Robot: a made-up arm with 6 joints.
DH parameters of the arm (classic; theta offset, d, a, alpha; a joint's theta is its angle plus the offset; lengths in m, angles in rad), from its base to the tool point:
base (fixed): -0.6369 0 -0.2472 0
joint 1: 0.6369 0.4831 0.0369 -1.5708
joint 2: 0 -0.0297 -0.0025 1.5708
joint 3: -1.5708 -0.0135 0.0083 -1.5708
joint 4: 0 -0.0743 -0.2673 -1.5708
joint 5: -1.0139 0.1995 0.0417 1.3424
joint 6: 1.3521 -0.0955 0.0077 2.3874
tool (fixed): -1.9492 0.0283 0 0
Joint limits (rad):
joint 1: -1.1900..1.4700
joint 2: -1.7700..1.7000
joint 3: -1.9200..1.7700
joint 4: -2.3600..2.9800
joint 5: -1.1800..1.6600
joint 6: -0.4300..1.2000
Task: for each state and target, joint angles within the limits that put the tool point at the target. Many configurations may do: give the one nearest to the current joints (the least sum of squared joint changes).
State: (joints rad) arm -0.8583 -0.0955 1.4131 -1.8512 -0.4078 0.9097
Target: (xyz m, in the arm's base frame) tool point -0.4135 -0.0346 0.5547
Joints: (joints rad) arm -1.1900 -0.6676 0.6506 -2.3600 -0.1461 0.9239
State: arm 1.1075 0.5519 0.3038 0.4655 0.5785 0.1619
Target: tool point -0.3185 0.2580 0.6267
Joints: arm 0.6411 0.9548 0.1929 1.0768 0.2502 0.0571
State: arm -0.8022 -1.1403 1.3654 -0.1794 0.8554 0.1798
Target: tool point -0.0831 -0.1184 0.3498
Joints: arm -0.6208 -1.3822 1.4294 -0.3508 0.3833 0.1108
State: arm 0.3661 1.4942 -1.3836 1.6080 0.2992 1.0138
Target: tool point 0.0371 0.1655 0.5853
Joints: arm -0.2122 0.9966 -1.2050 2.2472 -0.0656 0.9057
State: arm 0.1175 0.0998 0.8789 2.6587 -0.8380 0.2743
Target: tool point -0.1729 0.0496 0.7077
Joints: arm -0.1021 -0.2463 0.6845 2.7354 -0.7069 0.3053
